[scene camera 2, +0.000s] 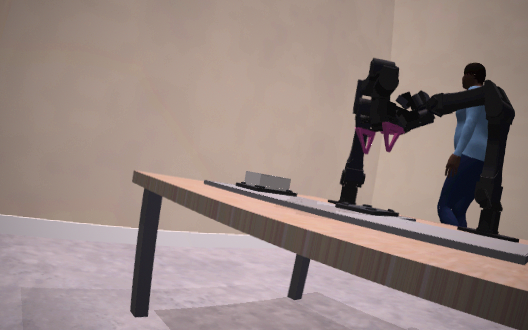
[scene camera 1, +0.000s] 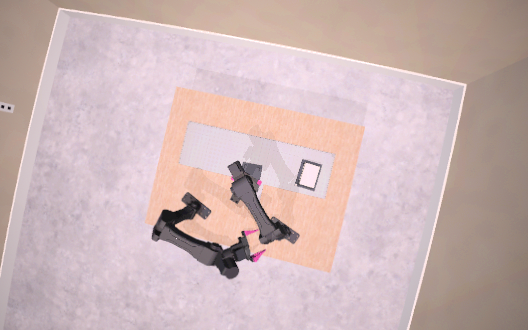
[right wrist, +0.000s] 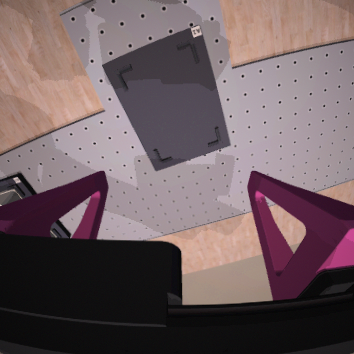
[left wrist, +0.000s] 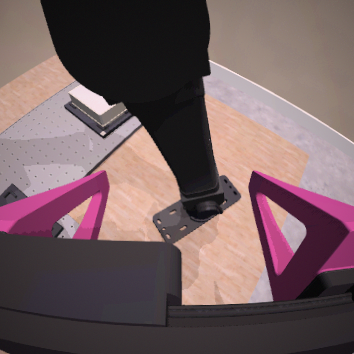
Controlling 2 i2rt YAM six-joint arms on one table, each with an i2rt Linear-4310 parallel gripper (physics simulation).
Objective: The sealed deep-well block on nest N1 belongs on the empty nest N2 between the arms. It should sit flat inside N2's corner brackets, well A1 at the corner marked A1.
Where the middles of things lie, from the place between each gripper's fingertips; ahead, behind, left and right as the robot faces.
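Scene:
My right hand is 10 mm to the right of the dark nest plate (right wrist: 167, 89) and 160 mm above it. The pale block (left wrist: 93, 105) is 100 mm ahead of my right hand, 330 mm to the right of it and 130 mm below it.
My left hand is 250 mm short of the dark nest plate, 160 mm to the right of it and 270 mm above it. The pale block is 350 mm ahead of my left hand, 170 mm to the right of it and 250 mm below it.

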